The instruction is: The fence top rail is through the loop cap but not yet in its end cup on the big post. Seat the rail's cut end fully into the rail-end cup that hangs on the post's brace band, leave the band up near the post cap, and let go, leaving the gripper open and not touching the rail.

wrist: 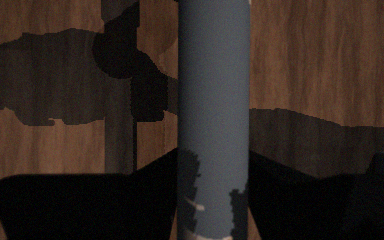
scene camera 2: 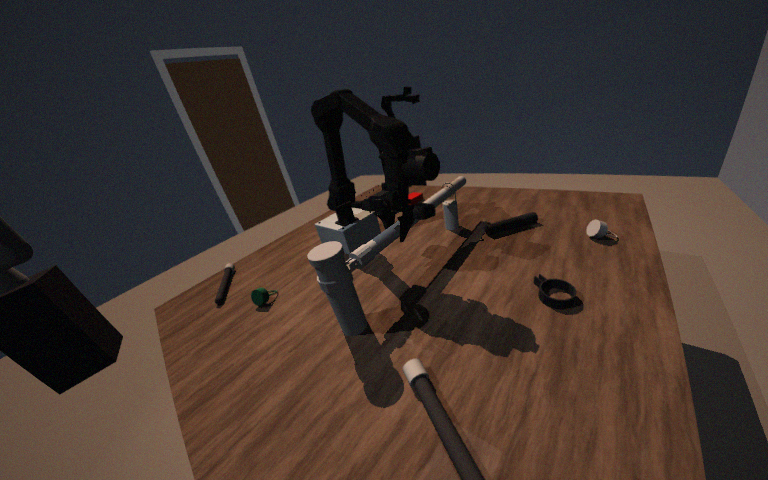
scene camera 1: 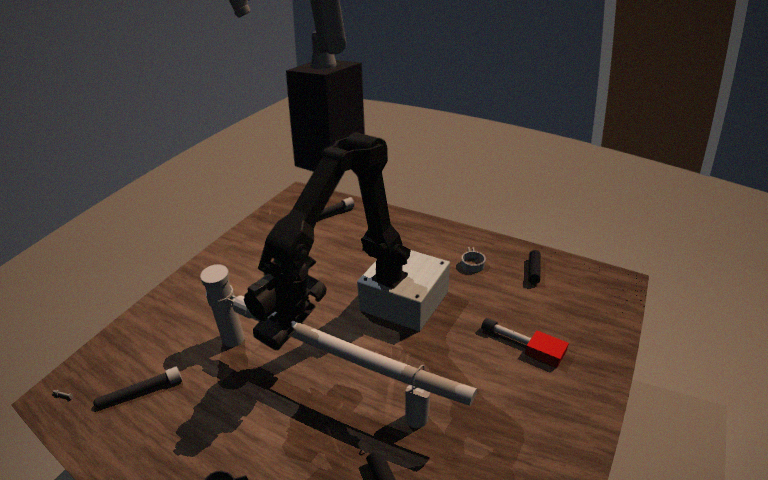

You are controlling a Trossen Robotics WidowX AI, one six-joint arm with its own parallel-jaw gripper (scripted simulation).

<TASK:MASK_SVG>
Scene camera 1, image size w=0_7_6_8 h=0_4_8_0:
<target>gripper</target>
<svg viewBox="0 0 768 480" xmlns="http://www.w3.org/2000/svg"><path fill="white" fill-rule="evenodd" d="M323 282L308 275L306 293L300 298L288 298L288 301L275 311L275 316L258 322L253 328L253 337L274 351L279 350L295 332L291 321L303 323L316 307L310 303L308 296L311 295L315 297L316 302L320 302L326 295L327 287Z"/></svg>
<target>top rail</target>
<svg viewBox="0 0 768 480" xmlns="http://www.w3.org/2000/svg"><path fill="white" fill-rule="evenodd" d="M291 321L292 328L295 329L291 337L334 356L344 358L371 371L378 372L405 384L413 384L416 388L424 389L427 392L435 393L438 396L452 399L464 405L471 406L474 402L477 388L421 369L418 370L418 368L381 354L373 353L301 322ZM247 308L246 315L255 321L260 322L261 320L256 319Z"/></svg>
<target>red-headed tool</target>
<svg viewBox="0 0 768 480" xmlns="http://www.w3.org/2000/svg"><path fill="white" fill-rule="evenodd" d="M481 326L487 332L494 333L495 331L503 336L508 336L513 340L525 343L527 345L525 350L526 356L529 355L555 367L558 367L569 345L566 341L562 341L559 338L556 339L537 330L532 338L528 338L525 335L497 325L497 321L490 320L489 318L485 318Z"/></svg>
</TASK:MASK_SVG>
